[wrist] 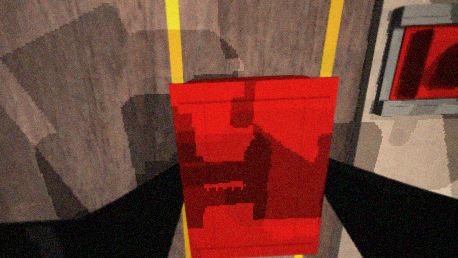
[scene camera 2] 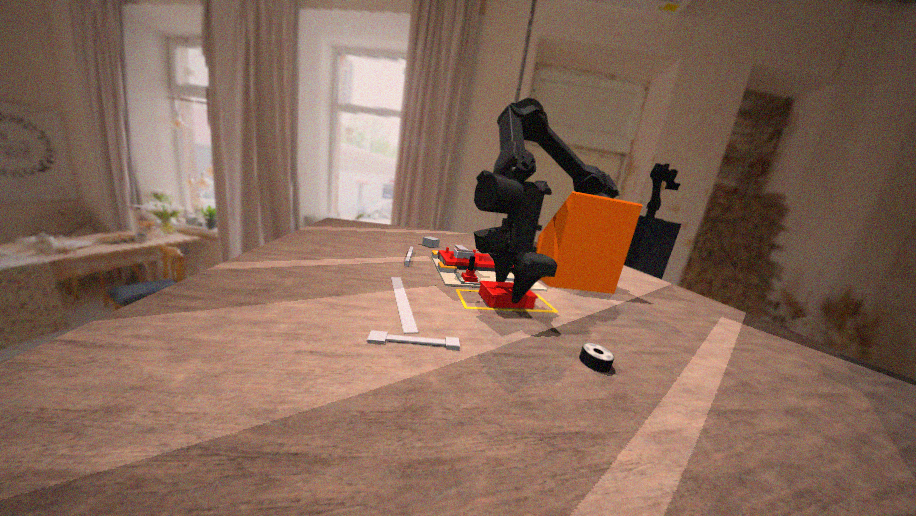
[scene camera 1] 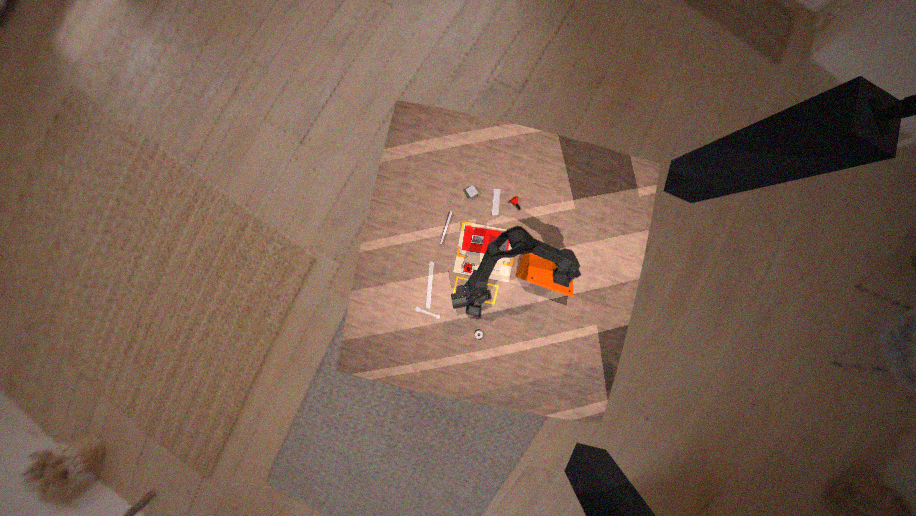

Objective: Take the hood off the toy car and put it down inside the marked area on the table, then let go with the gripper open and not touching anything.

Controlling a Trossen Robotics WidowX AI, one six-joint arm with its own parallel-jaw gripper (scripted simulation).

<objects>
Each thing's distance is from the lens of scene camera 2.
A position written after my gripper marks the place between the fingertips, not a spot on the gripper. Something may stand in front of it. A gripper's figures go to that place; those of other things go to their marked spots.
my gripper (scene camera 2: 506, 294): 51 cm
red hood (scene camera 2: 496, 294): 46 cm
black wheel (scene camera 2: 600, 359): 38 cm
toy car (scene camera 2: 446, 257): 65 cm
grey bar (scene camera 2: 380, 337): 34 cm
The marked spots on the grey bar and the red hood are 22 cm apart.
</objects>
